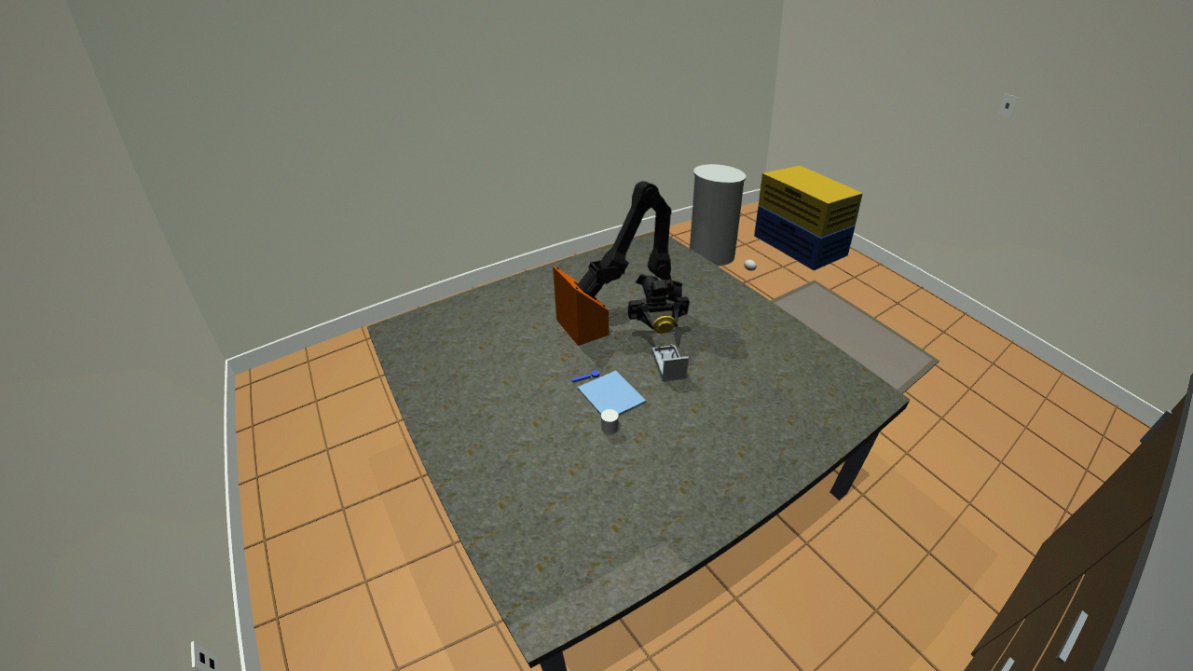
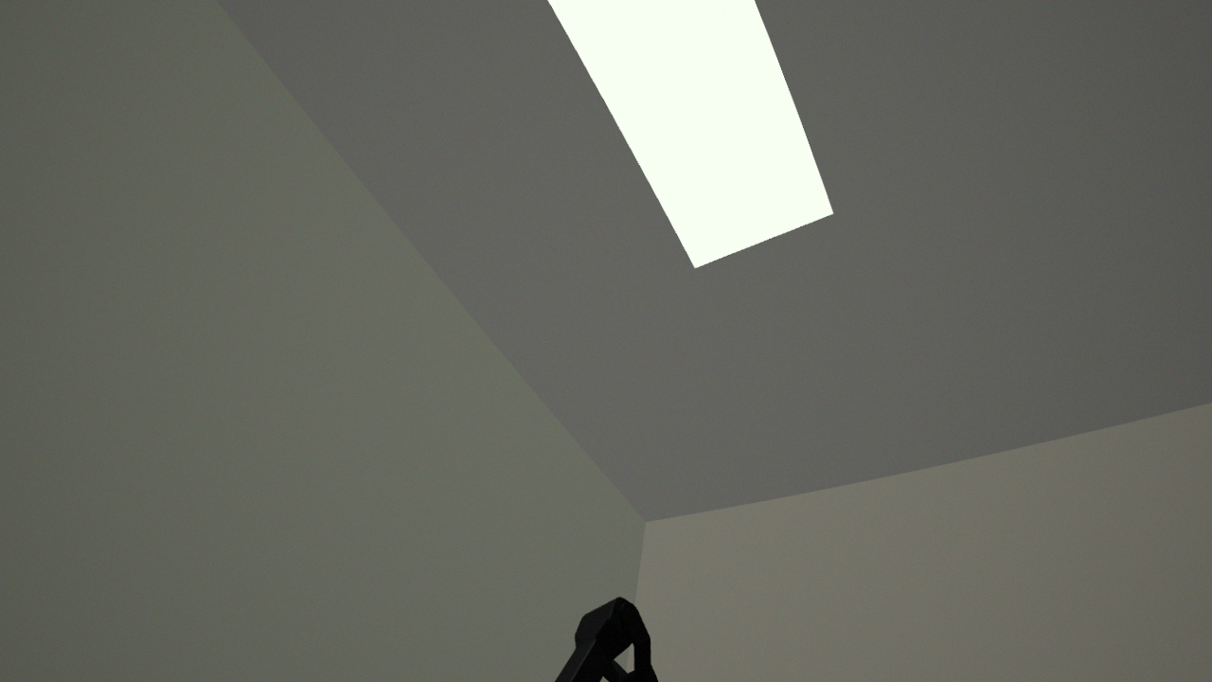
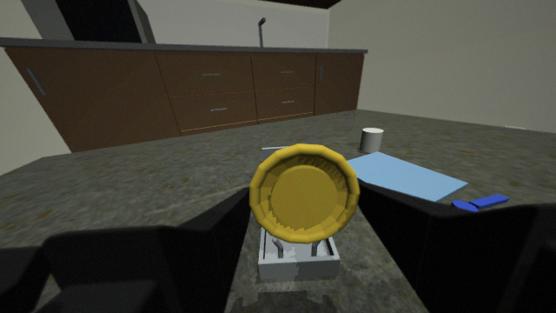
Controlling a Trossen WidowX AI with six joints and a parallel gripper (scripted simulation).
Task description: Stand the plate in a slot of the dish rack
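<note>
Now: gripper tip 60 mm short of the grey dish rack, 20 mm to the left of it and 70 mm above it. Round my gripper tip: white cup 200 mm ahead, 300 mm to the right, 70 mm below; then yellow plate 10 mm behind; then blue spoon 10 mm behind, 250 mm to the right, 90 mm below.
</note>
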